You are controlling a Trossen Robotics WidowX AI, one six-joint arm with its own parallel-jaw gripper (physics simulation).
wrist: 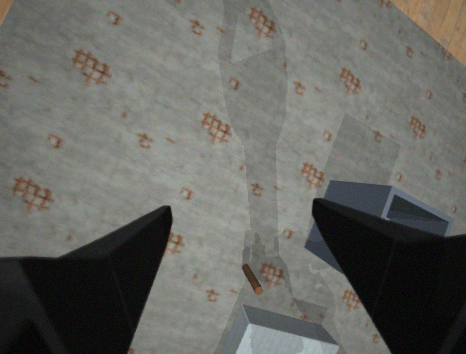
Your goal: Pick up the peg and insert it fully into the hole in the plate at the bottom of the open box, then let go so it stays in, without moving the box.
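Frame: origin at the arm's base, x left, y up, z ahead, level; millimetres.
Seen in the pictures: gripper, between the fingertips: [242, 209].
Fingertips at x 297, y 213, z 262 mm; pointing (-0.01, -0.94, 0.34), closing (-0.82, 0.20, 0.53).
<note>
Offsets run from my fingertips to a thing's middle. Level surfaces: height alone.
The brown peg @[dy -227, dx -161, dz -116 mm] [252, 279] is a short rod on the grey patterned table top, in the lower middle of the wrist view. My gripper [242, 209] is open and empty, its two black fingers wide apart, and it hangs above the table with the peg showing lower in the view between the fingers. The blue-grey open box @[dy -198, dx -332, dz +67 mm] [357, 201] is at the right, partly hidden behind the right finger. Its opening shows at its right end; the plate and the hole cannot be made out.
A light grey metallic block [285, 340] shows at the bottom edge, close below the peg. The patterned table top @[dy -267 mm] [125, 165] has shadows of the arm across it. Wooden floor [440, 25] shows past the table edge at the upper right.
</note>
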